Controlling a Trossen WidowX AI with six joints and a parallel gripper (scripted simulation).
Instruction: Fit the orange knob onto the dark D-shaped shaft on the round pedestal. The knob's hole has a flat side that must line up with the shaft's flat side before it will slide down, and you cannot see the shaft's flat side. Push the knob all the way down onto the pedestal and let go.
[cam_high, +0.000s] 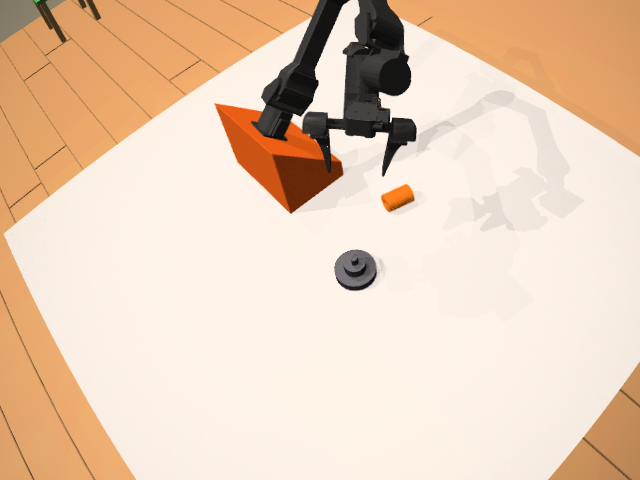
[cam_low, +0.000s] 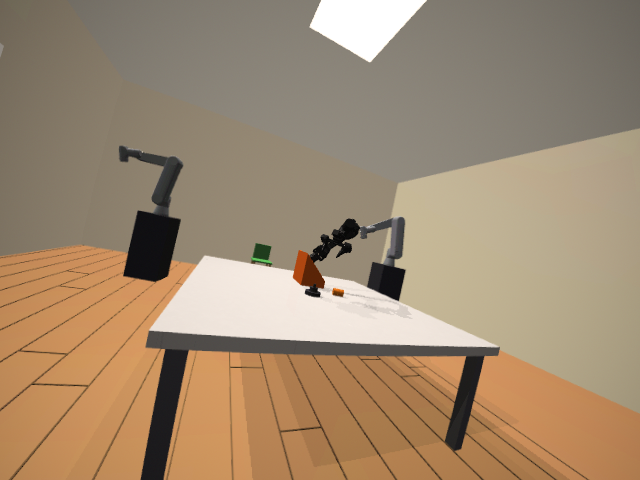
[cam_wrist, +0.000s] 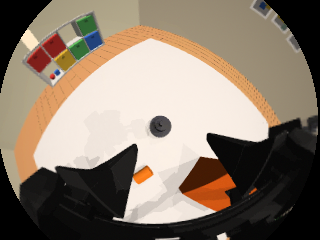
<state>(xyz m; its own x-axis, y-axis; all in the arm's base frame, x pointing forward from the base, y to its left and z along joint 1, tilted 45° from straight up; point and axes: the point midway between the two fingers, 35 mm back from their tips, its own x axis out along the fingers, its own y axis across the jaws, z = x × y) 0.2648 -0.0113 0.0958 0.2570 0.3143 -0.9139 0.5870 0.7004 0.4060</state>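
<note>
Right now the orange knob is 4 cm behind my gripper tip, 12 cm to the left of it and 20 cm below it. From my gripper tip the other things lie so: round pedestal 5 cm ahead, 5 cm to the right, 19 cm below.
</note>
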